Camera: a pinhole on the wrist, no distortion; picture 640 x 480 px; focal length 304.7 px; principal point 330.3 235.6 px. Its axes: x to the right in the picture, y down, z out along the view. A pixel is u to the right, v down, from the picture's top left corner.
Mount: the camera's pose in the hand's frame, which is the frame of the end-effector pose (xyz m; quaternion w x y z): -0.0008 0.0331 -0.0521 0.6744 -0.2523 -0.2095 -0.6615
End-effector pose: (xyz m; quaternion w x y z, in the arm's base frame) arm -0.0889 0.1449 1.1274 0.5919 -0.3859 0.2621 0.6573
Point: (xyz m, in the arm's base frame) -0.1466 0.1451 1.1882
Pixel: 494.1 38.2
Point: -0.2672 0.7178 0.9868
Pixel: outside the picture
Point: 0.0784 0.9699 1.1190
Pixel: outside the picture
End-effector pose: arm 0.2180 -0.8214 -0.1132 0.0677 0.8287 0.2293 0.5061
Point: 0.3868 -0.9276 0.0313
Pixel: 252.0 428.6
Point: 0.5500 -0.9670 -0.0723
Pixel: 349.0 297.0
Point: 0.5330 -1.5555 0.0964
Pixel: 54.7 210.3
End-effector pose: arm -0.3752 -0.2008 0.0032 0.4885 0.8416 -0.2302 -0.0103
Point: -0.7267 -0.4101 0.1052
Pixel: 275.8 43.2
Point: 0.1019 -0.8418 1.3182
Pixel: outside the picture
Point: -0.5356 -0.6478 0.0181
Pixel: 392.1 241.3
